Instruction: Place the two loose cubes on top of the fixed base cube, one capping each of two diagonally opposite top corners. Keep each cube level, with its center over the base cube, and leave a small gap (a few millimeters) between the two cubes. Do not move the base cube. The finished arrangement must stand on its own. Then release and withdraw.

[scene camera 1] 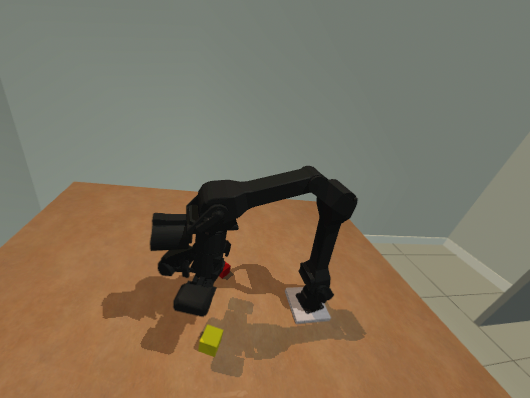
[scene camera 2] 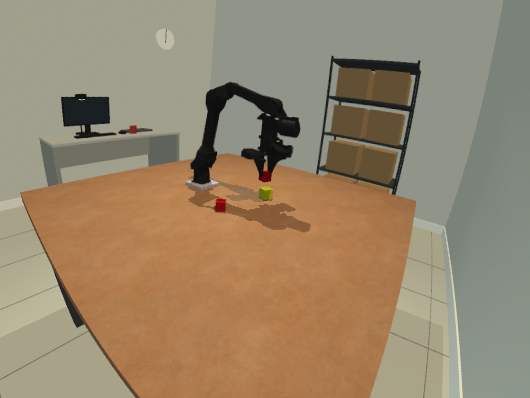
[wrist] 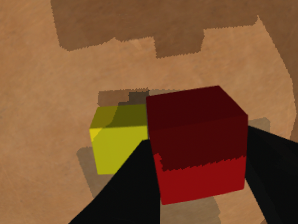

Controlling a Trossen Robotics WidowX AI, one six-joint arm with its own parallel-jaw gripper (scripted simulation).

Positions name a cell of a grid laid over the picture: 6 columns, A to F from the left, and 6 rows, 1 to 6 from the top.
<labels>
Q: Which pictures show the gripper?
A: Scene camera 1, scene camera 2 and the wrist view: all of them.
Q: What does the gripper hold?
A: A red cube.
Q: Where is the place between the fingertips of the gripper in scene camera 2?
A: D3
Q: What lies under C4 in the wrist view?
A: A yellow base cube.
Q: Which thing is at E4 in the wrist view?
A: A red cube.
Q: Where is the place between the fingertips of the gripper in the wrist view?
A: D4
</labels>
